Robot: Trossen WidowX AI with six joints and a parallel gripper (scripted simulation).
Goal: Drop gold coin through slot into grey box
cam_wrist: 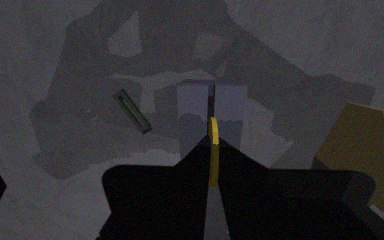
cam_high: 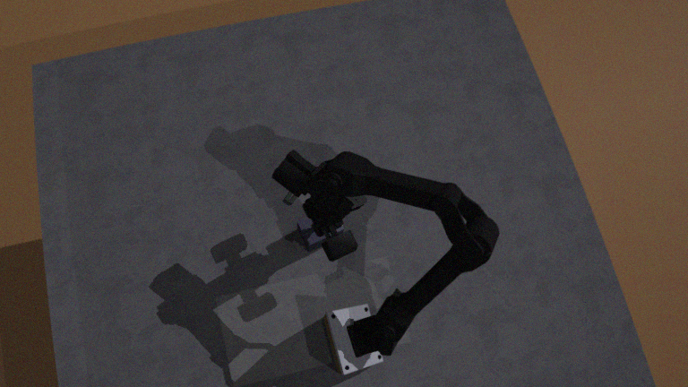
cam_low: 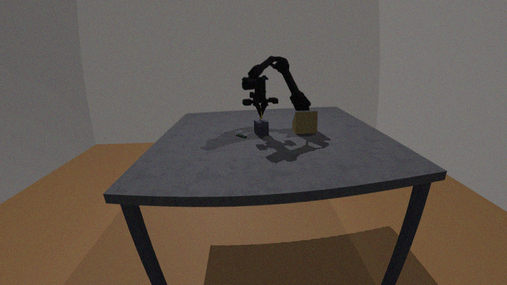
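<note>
Now: gripper tip 1 cm below the thin gold coin.
</note>
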